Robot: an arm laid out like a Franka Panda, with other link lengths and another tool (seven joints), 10 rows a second.
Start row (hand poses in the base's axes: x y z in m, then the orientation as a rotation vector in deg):
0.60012, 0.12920, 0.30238, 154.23, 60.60, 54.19
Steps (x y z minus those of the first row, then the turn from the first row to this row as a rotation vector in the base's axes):
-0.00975, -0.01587, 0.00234, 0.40, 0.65, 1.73
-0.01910, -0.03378, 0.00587, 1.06, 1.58, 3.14
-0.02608, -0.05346, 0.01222, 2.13, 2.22, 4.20
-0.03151, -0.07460, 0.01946, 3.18, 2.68, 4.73
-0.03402, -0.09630, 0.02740, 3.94, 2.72, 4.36
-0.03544, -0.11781, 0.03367, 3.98, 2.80, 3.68
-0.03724, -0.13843, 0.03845, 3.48, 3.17, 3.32
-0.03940, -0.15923, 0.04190, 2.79, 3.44, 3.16
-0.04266, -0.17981, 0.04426, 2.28, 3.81, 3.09
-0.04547, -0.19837, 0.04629, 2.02, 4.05, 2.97
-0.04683, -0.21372, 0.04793, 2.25, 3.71, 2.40
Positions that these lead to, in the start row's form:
0.59037, 0.11333, 0.30472, 154.55, 63.15, 53.97
0.58102, 0.09542, 0.30825, 155.36, 65.27, 53.53
0.57404, 0.07574, 0.31460, 156.37, 66.76, 53.72
0.56861, 0.05460, 0.32184, 157.39, 67.45, 54.05
0.56610, 0.03290, 0.32978, -157.93, -66.68, -54.46
0.56468, 0.01139, 0.33605, 158.47, 65.78, 54.37
0.56288, -0.00923, 0.34083, 158.45, 65.41, 53.43
0.56072, -0.03003, 0.34428, 158.15, 65.34, 52.52
0.55746, -0.05061, 0.34664, 158.03, 65.40, 51.63
0.55465, -0.06917, 0.34867, 158.03, 65.31, 51.09
0.55329, -0.08452, 0.35031, 158.14, 64.37, 51.63

